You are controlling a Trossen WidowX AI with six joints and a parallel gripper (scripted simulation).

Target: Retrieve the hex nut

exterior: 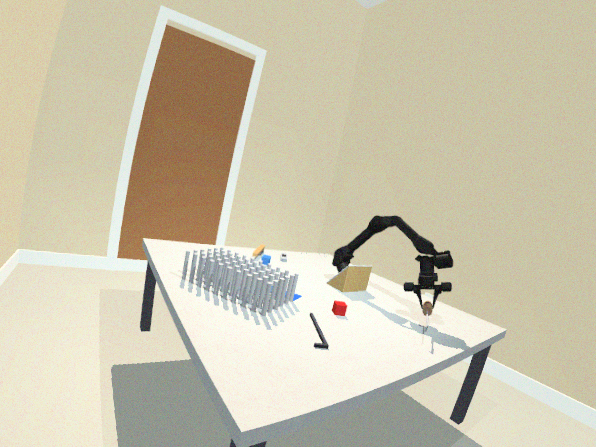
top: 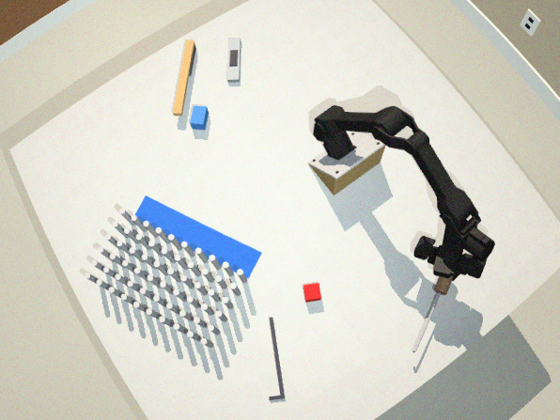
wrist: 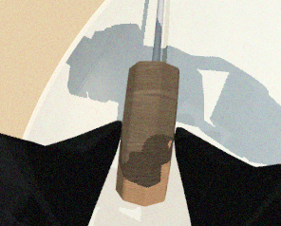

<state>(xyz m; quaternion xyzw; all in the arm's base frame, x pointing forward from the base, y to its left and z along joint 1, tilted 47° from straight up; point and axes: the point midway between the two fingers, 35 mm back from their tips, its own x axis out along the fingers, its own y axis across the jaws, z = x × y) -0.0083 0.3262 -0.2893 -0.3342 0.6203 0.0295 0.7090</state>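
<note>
Now: gripper tip 510 mm to the left of the blue taped strip, 460 mm short of it and 70 mm above it. Also, from my gripper tip: blue cube (790 mm to the right, 250 mm ahead, 50 mm below); grey block (910 mm to the right, 50 mm below, 50 mm ahead); red cube (290 mm ahead, 190 mm to the right, 50 mm below).
</note>
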